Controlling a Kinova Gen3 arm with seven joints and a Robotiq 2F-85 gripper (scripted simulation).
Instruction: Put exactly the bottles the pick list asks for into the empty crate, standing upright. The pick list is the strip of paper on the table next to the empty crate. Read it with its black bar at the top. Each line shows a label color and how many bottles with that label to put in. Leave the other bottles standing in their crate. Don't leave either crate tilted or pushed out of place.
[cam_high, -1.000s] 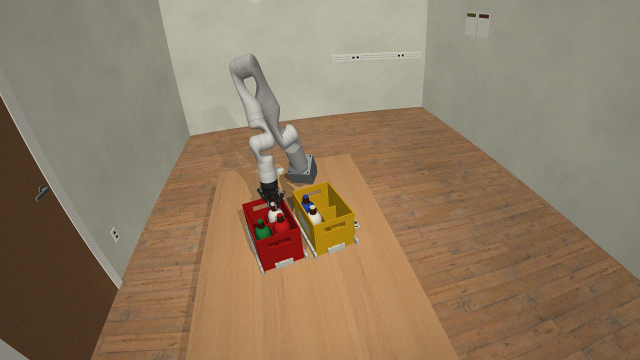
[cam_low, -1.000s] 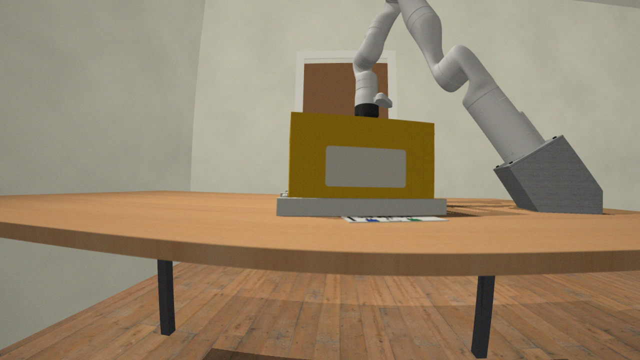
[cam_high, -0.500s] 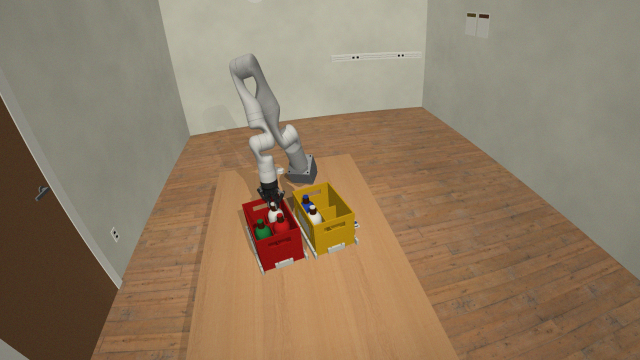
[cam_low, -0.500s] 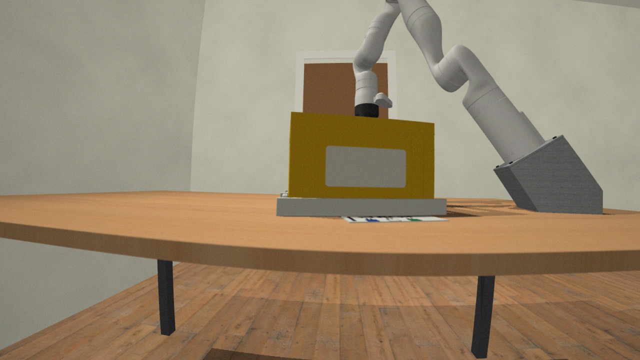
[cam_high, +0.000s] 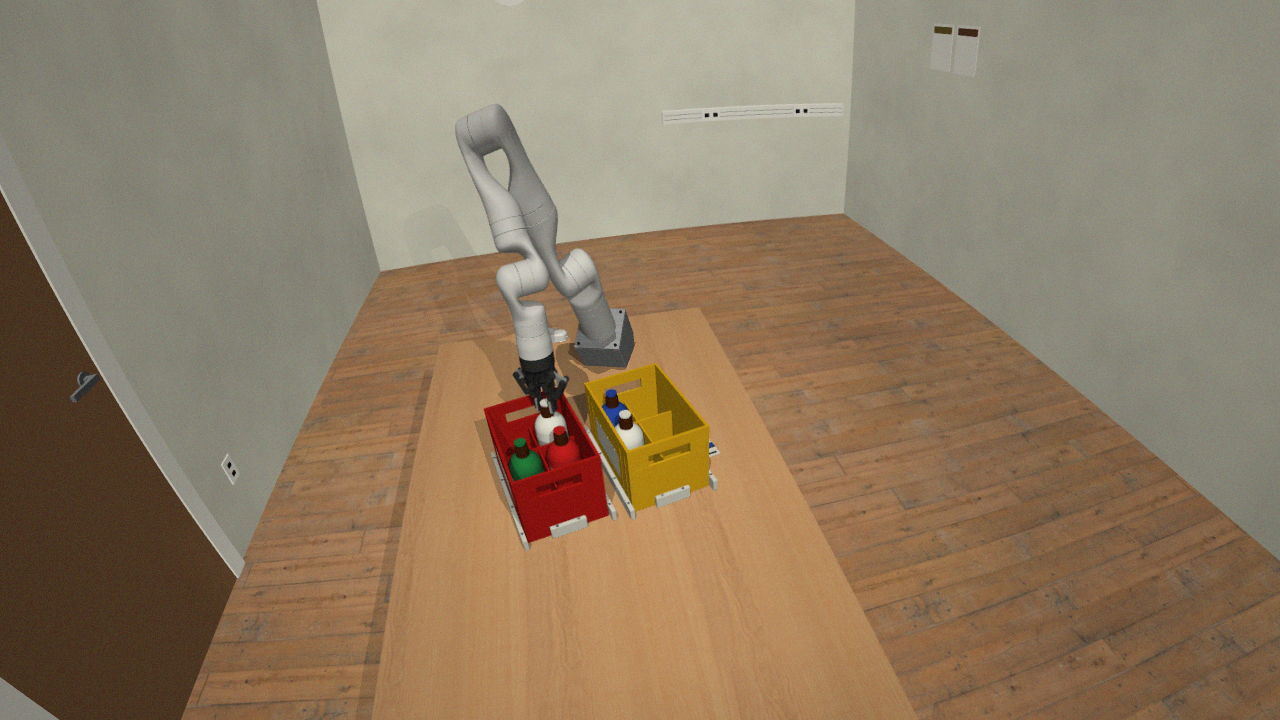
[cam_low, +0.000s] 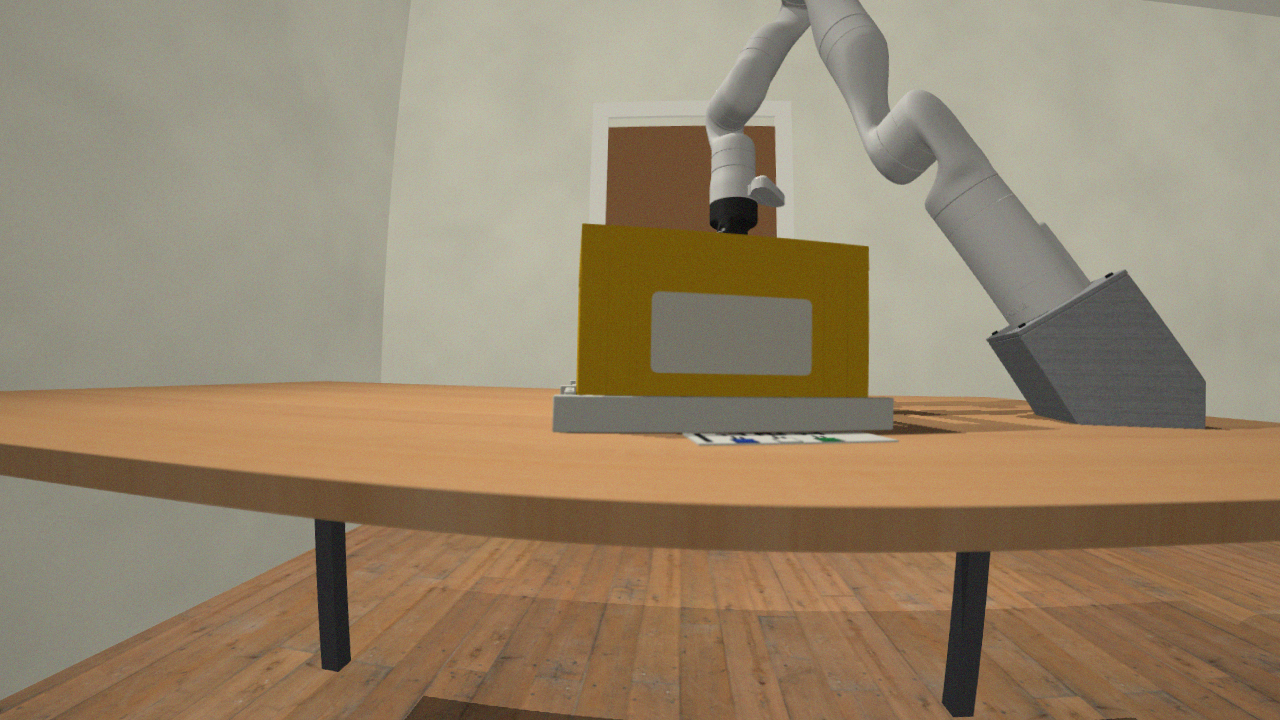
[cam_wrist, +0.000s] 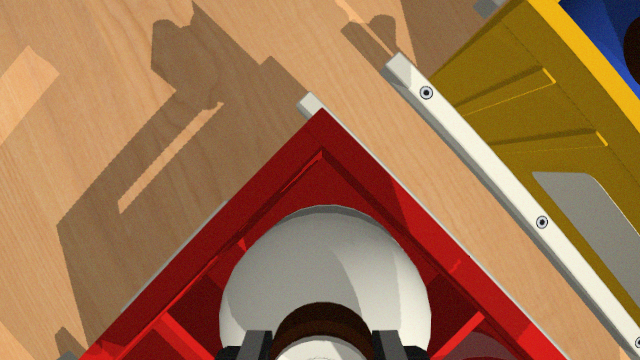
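Now: the red bottle 9 cm ahead of my hand, 2 cm to the left of it and 8 cm below it. Round my hand: red crate (9 cm ahead, 3 cm to the right, 9 cm below); green bottle (10 cm ahead, 7 cm to the right, 8 cm below); blue bottle (15 cm to the left, 8 cm below).
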